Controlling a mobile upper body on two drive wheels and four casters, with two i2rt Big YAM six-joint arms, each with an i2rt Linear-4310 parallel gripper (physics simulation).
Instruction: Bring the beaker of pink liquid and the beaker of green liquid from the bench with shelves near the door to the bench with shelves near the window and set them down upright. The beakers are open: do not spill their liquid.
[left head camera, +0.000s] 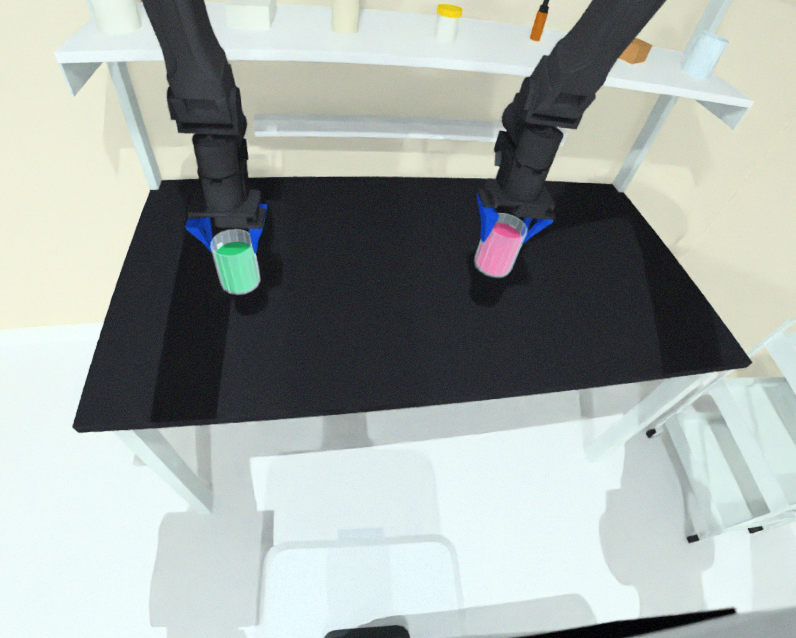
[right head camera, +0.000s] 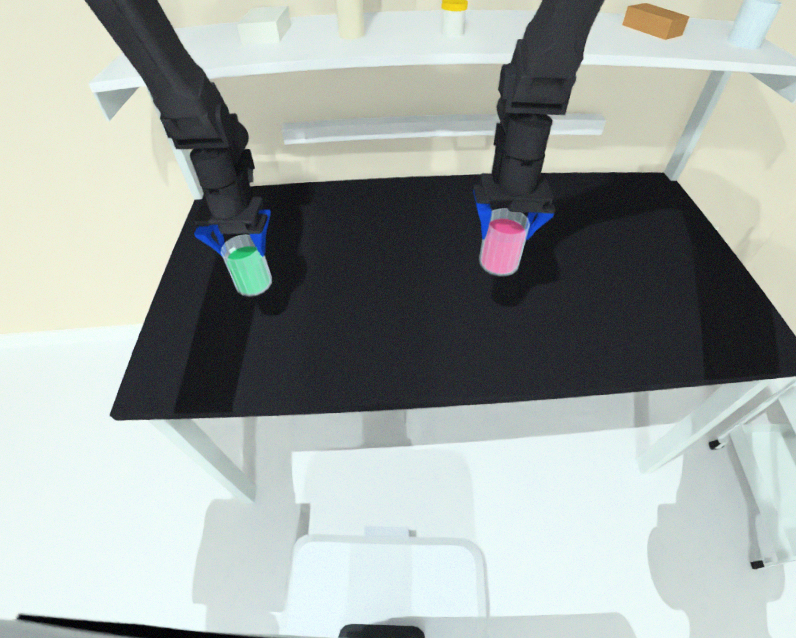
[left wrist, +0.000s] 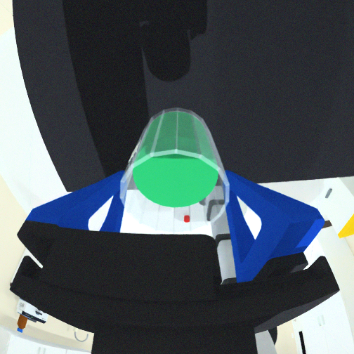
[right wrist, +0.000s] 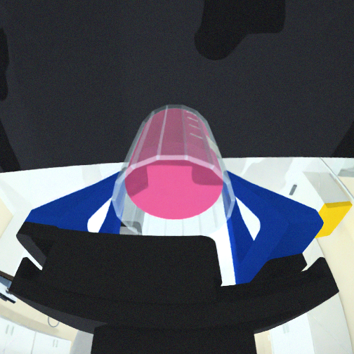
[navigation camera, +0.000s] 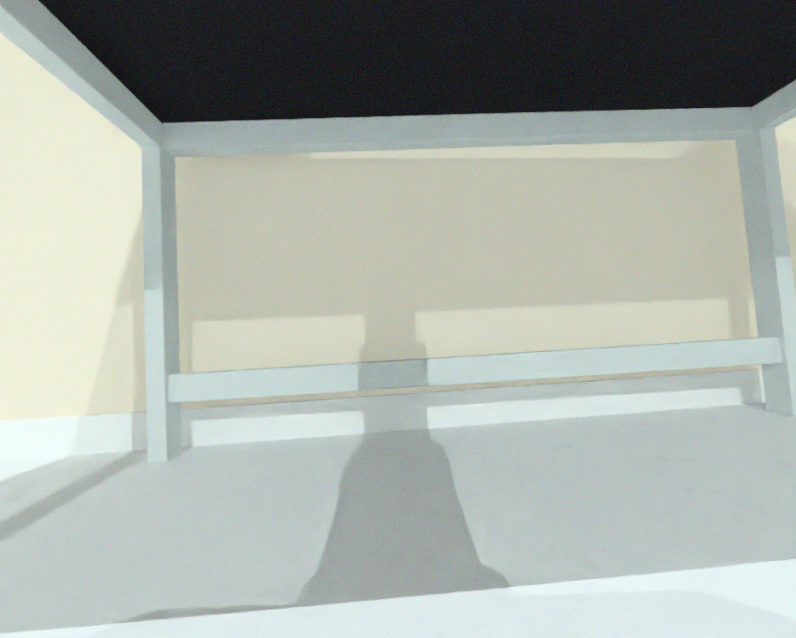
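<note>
The beaker of green liquid (left head camera: 237, 272) (right head camera: 250, 273) (left wrist: 176, 132) is between the blue fingers of my left gripper (left head camera: 233, 244) (right head camera: 243, 248) (left wrist: 174, 177), which is shut on it. The beaker of pink liquid (left head camera: 497, 255) (right head camera: 500, 253) (right wrist: 175, 132) is between the fingers of my right gripper (left head camera: 504, 235) (right head camera: 506, 232) (right wrist: 173, 177), which is shut on it. Both beakers look upright, with liquid inside. They are over the black bench top (left head camera: 372, 319) (right head camera: 398, 319) (left wrist: 280, 100) (right wrist: 100, 75), their shadows offset from their bases. A gap under them is hard to judge.
A white shelf (left head camera: 392, 49) (right head camera: 398, 53) behind the bench carries a yellow-lidded jar (left head camera: 446, 25) (right head camera: 454, 19), an orange-brown block (left head camera: 635, 50) (right head camera: 655, 21) and other items. A white frame on feet (left head camera: 727, 412) stands right of the bench. The navigation camera shows a bench leg (navigation camera: 156, 319) and crossbar (navigation camera: 265, 378).
</note>
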